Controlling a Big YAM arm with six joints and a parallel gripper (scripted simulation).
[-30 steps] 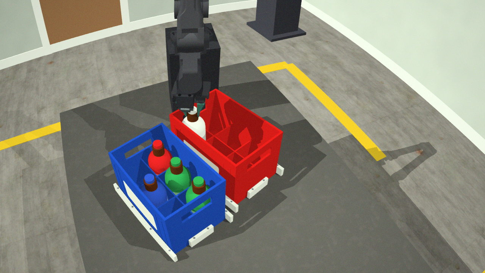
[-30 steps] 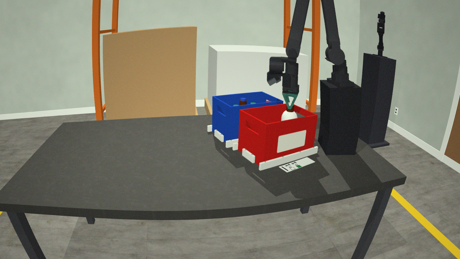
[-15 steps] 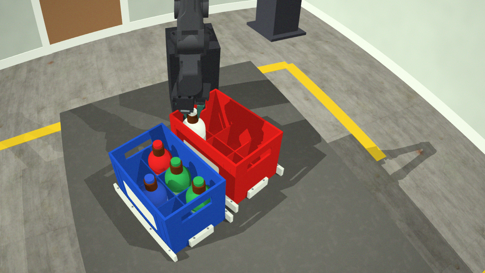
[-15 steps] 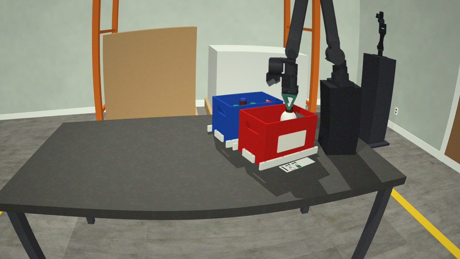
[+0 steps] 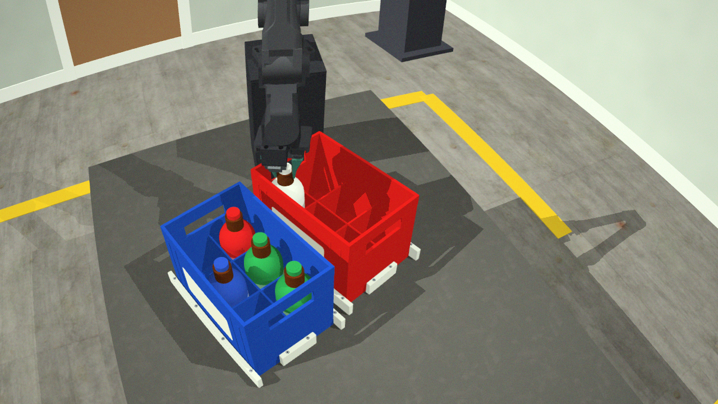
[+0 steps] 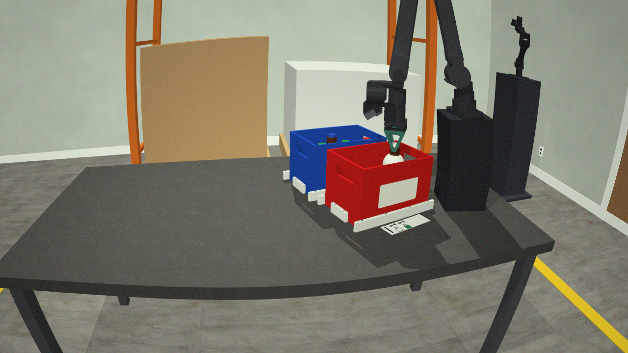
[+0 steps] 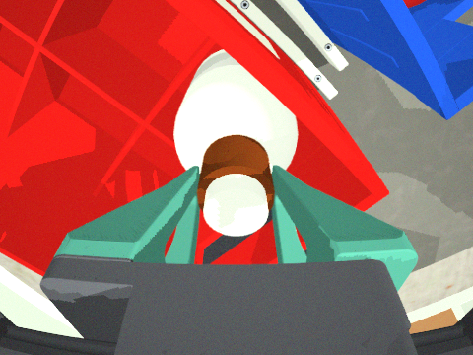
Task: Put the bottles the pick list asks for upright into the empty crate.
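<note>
My hand is 130 mm short of the green bottle, 110 mm to the left of it and 80 mm above it. Round my hand: red bottle (50 mm ahead, 130 mm to the right, 80 mm below); white-label bottle (60 mm below); red crate (70 mm ahead, 60 mm to the left, 80 mm below).
</note>
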